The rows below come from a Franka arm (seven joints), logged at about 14 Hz.
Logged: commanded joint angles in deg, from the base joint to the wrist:
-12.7 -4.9 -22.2 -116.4 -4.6 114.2 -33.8
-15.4 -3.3 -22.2 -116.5 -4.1 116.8 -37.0
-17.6 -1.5 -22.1 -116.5 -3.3 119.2 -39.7
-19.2 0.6 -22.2 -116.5 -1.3 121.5 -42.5
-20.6 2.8 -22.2 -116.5 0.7 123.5 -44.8
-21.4 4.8 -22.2 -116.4 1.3 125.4 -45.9
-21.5 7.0 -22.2 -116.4 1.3 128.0 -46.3
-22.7 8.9 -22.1 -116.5 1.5 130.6 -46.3
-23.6 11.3 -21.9 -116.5 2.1 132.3 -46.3
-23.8 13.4 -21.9 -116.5 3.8 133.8 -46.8
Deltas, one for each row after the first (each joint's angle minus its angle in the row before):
-2.7 1.6 0.0 -0.1 0.5 2.6 -3.2
-2.2 1.8 0.1 0.0 0.8 2.4 -2.7
-1.6 2.1 -0.1 0.0 2.0 2.3 -2.8
-1.4 2.2 0.0 0.0 2.0 2.0 -2.3
-0.8 2.0 0.0 0.1 0.6 1.9 -1.1
-0.1 2.2 0.0 0.0 0.0 2.6 -0.4
-1.2 1.9 0.1 -0.1 0.2 2.6 0.0
-0.9 2.4 0.2 0.0 0.6 1.7 0.0
-0.2 2.1 0.0 0.0 1.7 1.5 -0.5

